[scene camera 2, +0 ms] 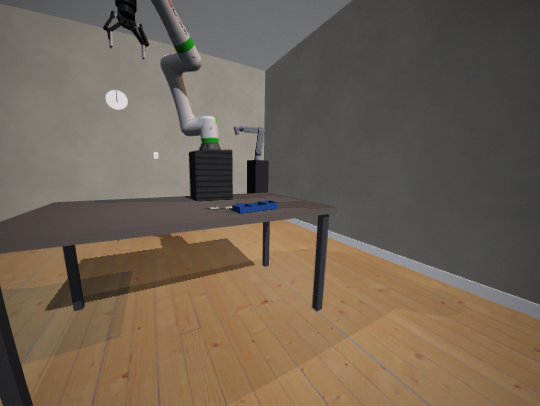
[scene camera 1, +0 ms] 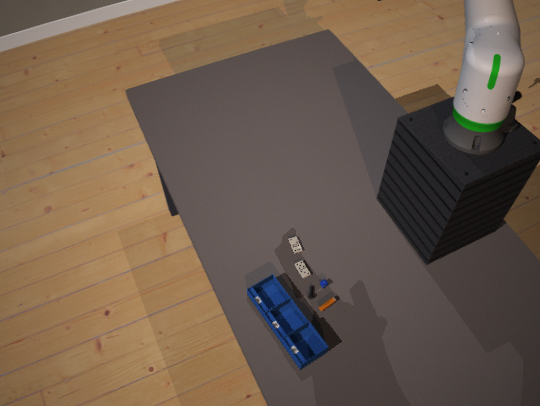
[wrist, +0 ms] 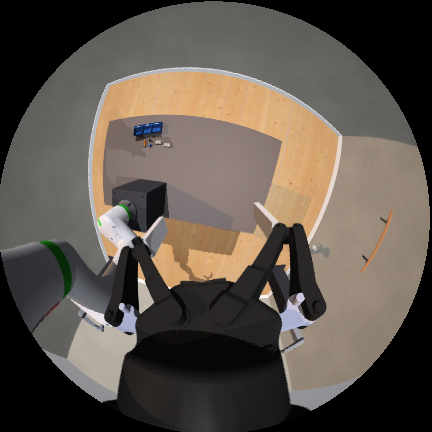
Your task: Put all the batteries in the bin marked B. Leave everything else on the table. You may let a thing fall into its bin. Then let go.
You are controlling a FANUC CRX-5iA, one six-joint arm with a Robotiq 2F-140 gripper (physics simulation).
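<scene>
A blue bin block with three compartments and white labels stands on the table; its letters are too small to read. Beside it lie an orange cylinder with a dark end and a small black thing, either of which may be a battery; I cannot tell for sure. No loose item shows in the compartments in scene camera 1. My gripper is open and empty, high above the table and far from these things.
A small blue thing lies near the black one. Two white domino-like tiles lie beyond it in a row. The arm's black pedestal stands at the table's opposite side. Another small robot arm stands behind.
</scene>
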